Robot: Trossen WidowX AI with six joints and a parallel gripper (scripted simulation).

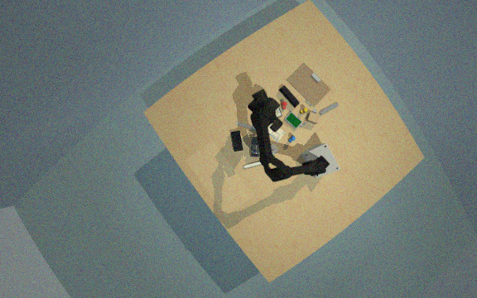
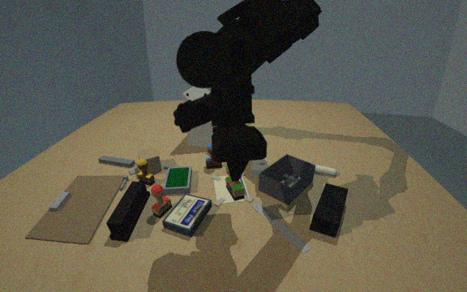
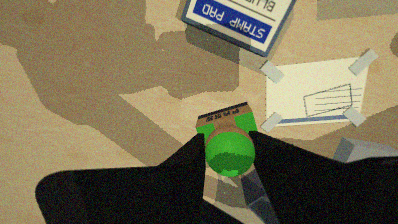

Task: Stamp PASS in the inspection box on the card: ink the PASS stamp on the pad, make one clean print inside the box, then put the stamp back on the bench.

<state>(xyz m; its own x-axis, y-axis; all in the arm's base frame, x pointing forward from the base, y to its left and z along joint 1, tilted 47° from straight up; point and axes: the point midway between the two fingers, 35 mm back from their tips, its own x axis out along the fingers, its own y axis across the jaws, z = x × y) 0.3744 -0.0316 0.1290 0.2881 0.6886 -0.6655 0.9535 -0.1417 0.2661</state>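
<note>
Now: gripper tip 20 mm short of the grey ruler strip, 80 mm to the right of it and 100 mm above it. The rest, counted from my gripper tip: green-knobbed stamp 20 mm below; then red-knobbed stamp 20 mm behind, 150 mm to the right, 80 mm below; then white card 100 mm behind, 10 mm to the right, 100 mm below.
</note>
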